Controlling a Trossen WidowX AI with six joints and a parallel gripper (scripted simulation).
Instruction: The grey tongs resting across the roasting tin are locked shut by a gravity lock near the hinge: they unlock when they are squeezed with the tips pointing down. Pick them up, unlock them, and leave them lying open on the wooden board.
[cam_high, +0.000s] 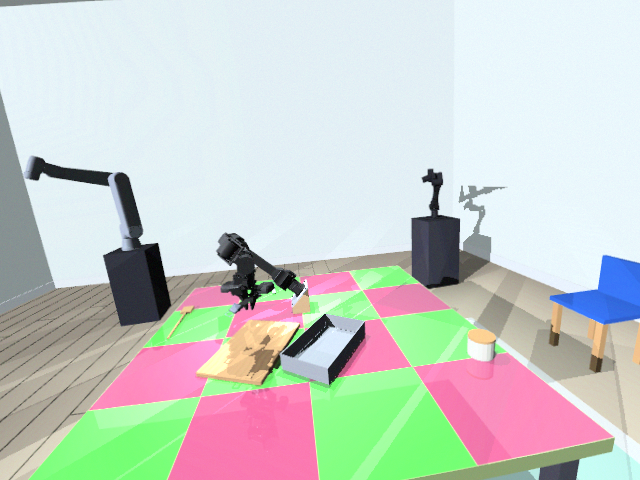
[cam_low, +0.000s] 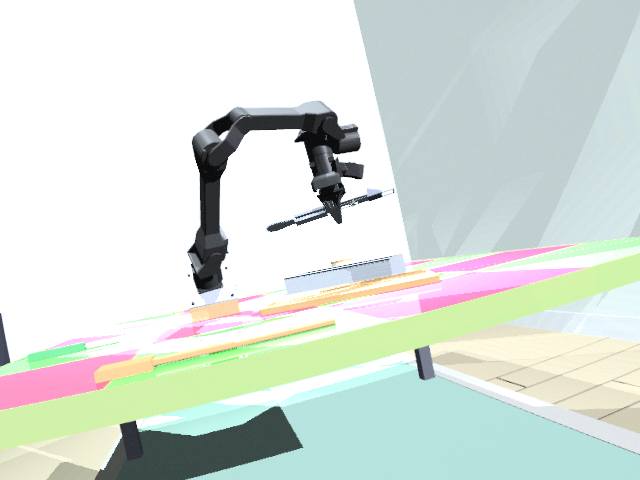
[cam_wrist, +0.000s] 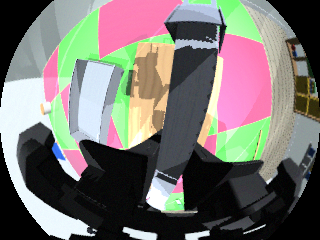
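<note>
My gripper tip is now 10 mm past the wooden board and 150 mm above it. From my gripper tip the other things lie so: tan lid: 270 mm ahead, 730 mm to the left, 120 mm below; roasting tin: 90 mm ahead, 260 mm to the left, 130 mm below.
</note>
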